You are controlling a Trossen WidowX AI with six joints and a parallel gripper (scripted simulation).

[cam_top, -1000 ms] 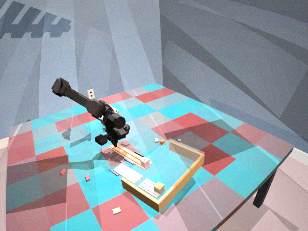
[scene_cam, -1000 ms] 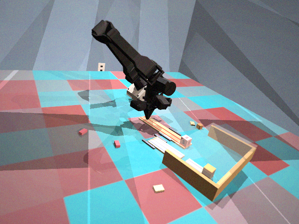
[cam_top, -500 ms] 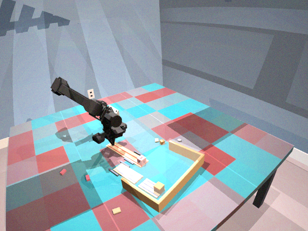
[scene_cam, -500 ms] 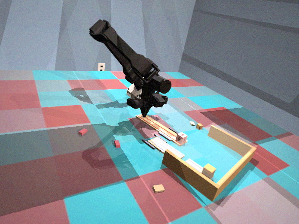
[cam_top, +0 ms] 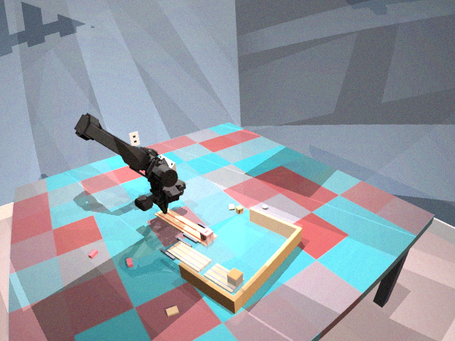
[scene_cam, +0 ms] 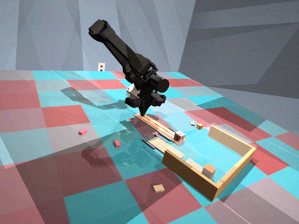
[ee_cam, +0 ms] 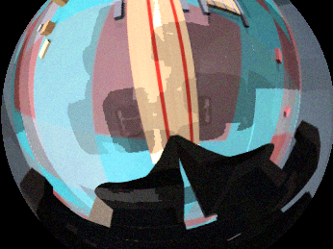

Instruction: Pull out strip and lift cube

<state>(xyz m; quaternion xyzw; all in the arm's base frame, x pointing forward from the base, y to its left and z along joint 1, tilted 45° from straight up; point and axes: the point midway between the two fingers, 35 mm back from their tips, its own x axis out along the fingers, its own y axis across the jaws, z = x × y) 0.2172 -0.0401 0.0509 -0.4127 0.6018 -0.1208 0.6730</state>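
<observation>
The labelled cube marked s lies 200 mm ahead of my gripper tip, 80 mm to the left of it and 20 mm above it.
</observation>
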